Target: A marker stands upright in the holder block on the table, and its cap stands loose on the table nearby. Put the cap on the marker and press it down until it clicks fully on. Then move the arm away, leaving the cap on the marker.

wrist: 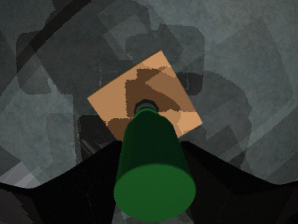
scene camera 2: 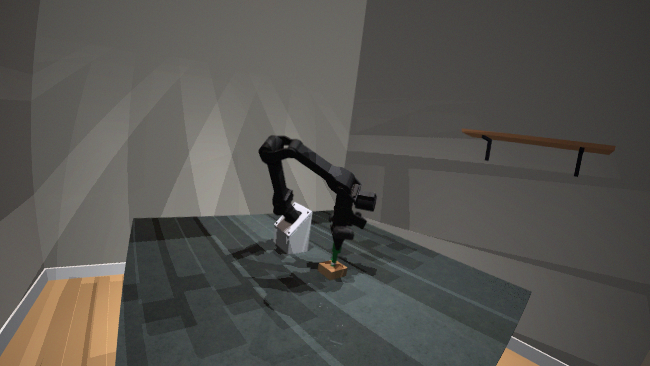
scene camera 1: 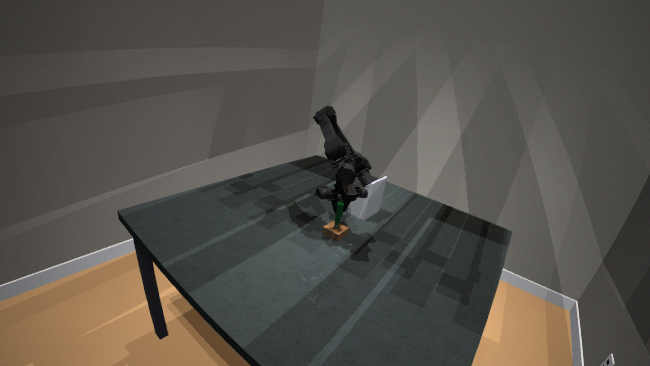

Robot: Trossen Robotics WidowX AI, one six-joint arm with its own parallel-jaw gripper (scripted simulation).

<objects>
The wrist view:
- my gripper: 151,149
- green cap: 153,174, held by my gripper
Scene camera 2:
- my gripper: 336,248
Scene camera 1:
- my gripper: 338,212
</objects>
